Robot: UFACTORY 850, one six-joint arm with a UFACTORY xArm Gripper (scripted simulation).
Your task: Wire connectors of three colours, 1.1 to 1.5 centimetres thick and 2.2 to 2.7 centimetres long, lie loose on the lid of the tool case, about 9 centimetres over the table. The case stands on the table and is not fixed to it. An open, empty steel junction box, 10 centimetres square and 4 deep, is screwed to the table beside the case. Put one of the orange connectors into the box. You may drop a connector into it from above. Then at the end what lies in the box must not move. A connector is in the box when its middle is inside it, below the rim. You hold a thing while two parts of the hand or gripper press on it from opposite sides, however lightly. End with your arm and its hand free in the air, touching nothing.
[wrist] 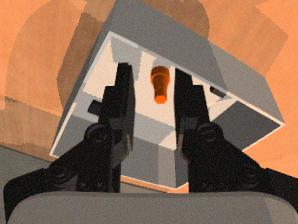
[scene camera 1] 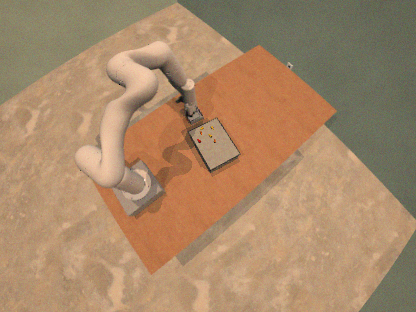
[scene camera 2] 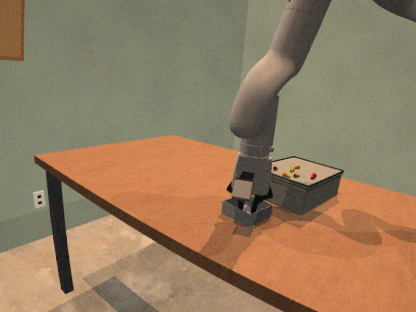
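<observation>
My gripper (scene camera 2: 246, 215), also my gripper (wrist: 154, 81). Grey tool case (scene camera 2: 297, 197). Same grey tool case (scene camera 1: 215, 155).
</observation>
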